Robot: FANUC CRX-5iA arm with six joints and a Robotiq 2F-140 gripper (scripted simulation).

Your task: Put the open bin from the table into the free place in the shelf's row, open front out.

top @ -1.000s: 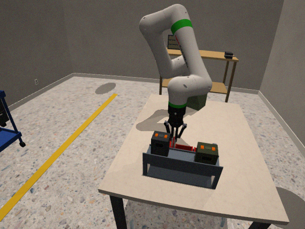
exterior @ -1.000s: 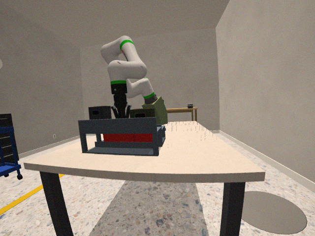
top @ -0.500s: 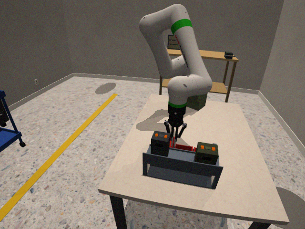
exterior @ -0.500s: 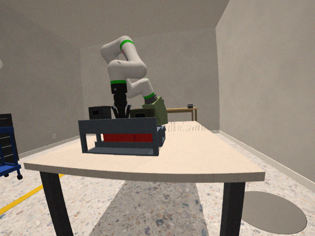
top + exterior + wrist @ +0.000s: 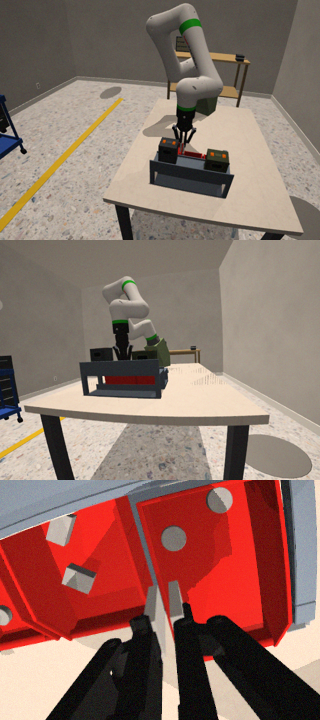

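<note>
Right now my hand is 10 cm short of the shelf floor, 10 cm above it and 5 cm to the right of it. From my hand the other things lie so: green box: 17 cm ahead, 16 cm to the left, 5 cm above; then black box: 14 cm ahead, 7 cm to the right, 6 cm above.
</note>
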